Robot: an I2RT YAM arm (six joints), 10 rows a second.
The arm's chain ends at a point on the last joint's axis. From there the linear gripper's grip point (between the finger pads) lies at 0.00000 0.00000 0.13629 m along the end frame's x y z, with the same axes.
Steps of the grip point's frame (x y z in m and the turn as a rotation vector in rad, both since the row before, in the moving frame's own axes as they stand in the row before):
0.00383, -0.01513, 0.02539, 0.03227, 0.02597, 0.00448
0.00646, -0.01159, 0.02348, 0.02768, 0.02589, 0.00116
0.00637, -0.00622, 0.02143, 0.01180, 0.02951, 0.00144
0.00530, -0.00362, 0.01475, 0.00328, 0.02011, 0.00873
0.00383, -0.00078, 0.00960, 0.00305, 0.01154, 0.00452
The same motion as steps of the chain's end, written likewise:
0.00028, -0.01074, 0.02551, 0.03227, 0.02597, 0.00448
0.00293, -0.00782, 0.02358, 0.02768, 0.02589, 0.00116
0.00235, -0.00461, 0.02150, 0.01180, 0.02951, 0.00144
0.00256, -0.00318, 0.01478, 0.00328, 0.02011, 0.00873
0.00226, -0.00037, 0.00961, 0.00305, 0.01154, 0.00452

